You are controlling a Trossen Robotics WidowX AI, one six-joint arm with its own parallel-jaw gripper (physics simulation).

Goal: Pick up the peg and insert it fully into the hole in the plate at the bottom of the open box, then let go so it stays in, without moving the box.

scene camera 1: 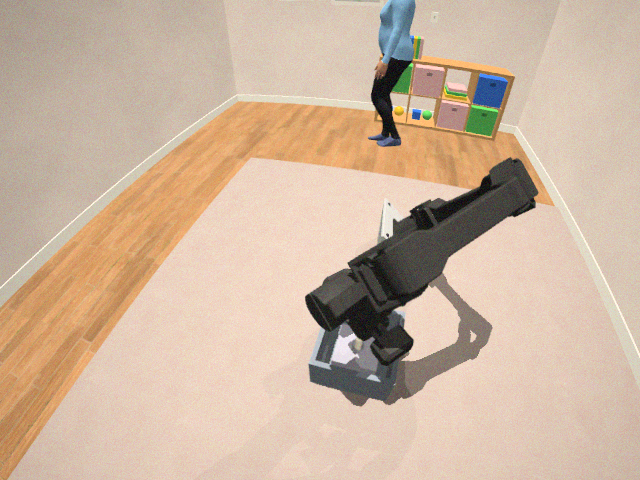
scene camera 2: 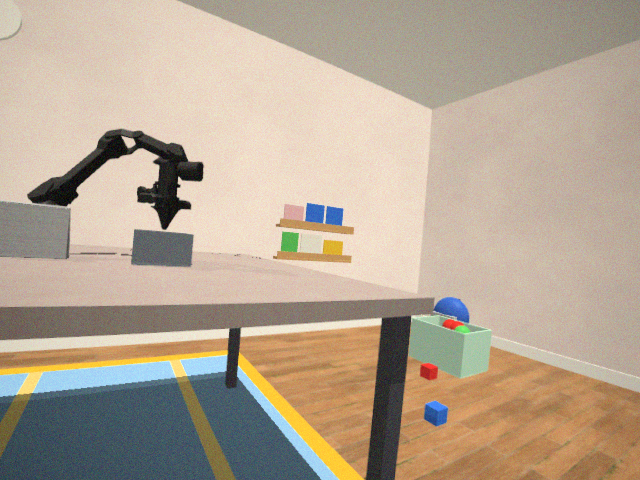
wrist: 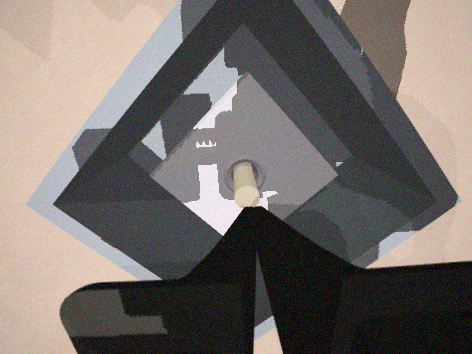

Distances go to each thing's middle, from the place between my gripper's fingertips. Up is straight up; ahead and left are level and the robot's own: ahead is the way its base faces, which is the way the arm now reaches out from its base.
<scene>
The blue-grey box [scene camera 1: 379, 386] lies 60 mm below my hand. Also, from my hand: cream peg [wrist: 246, 194]: 60 mm below; then grey plate [scene camera 1: 345, 355]: 70 mm below.
</scene>
